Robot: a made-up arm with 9 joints. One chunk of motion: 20 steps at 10 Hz.
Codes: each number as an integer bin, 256 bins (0 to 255) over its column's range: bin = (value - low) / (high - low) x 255, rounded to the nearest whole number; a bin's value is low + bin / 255 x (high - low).
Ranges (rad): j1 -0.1..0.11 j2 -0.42..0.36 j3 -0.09..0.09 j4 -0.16..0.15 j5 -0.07..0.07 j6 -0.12..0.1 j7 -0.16..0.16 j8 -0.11..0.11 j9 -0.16..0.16
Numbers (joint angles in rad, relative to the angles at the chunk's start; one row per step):
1: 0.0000 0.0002 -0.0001 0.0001 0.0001 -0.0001 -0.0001 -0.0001 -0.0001
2: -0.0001 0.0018 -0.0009 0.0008 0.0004 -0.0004 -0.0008 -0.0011 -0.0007
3: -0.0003 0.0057 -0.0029 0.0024 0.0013 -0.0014 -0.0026 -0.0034 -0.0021
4: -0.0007 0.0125 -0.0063 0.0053 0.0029 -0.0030 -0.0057 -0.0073 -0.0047
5: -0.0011 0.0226 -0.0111 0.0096 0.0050 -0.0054 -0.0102 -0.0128 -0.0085
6: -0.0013 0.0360 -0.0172 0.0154 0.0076 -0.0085 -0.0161 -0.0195 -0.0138
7: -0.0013 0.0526 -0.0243 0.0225 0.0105 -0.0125 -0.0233 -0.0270 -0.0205
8: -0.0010 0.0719 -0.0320 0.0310 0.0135 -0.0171 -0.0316 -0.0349 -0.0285
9: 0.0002 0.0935 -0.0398 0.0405 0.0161 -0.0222 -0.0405 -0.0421 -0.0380
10: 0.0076 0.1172 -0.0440 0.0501 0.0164 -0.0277 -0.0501 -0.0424 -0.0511
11: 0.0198 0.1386 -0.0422 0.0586 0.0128 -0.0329 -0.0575 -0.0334 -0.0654
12: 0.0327 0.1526 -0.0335 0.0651 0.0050 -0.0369 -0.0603 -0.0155 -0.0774
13: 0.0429 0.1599 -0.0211 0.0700 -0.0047 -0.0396 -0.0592 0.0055 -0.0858
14: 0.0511 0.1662 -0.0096 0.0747 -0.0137 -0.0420 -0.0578 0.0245 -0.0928
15: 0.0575 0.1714 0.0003 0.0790 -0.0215 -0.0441 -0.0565 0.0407 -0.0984
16: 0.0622 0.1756 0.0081 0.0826 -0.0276 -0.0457 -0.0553 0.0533 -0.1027
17: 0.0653 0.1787 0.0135 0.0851 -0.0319 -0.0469 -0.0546 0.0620 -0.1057
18: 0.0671 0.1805 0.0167 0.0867 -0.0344 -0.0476 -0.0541 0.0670 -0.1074
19: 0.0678 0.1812 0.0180 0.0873 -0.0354 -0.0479 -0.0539 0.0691 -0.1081
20: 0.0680 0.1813 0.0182 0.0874 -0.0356 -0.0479 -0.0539 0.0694 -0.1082
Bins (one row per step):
1: 121 137 127 132 128 139 127 127 127
2: 121 138 126 132 128 139 127 126 127
3: 121 139 123 134 130 137 125 124 126
4: 121 141 119 136 133 136 123 119 124
5: 120 145 112 140 137 133 119 113 121
6: 120 149 103 144 141 129 115 105 117
7: 120 155 93 150 147 125 109 96 111
8: 120 161 82 157 152 119 102 87 105
9: 122 168 71 165 157 113 95 79 97
10: 131 176 65 173 157 107 88 78 87
11: 145 183 68 180 151 101 82 89 75
12: 161 187 80 185 137 96 79 110 66
13: 174 190 98 189 119 93 80 134 59
14: 183 192 114 193 103 90 81 156 54
15: 191 193 128 197 88 88 82 175 49
16: 197 195 139 200 77 86 83 189 46
17: 201 196 147 202 69 85 84 199 43
18: 203 196 151 203 65 84 84 205 42
19: 204 197 153 203 63 84 85 208 41
20: 204 197 153 204 63 84 85 208 41

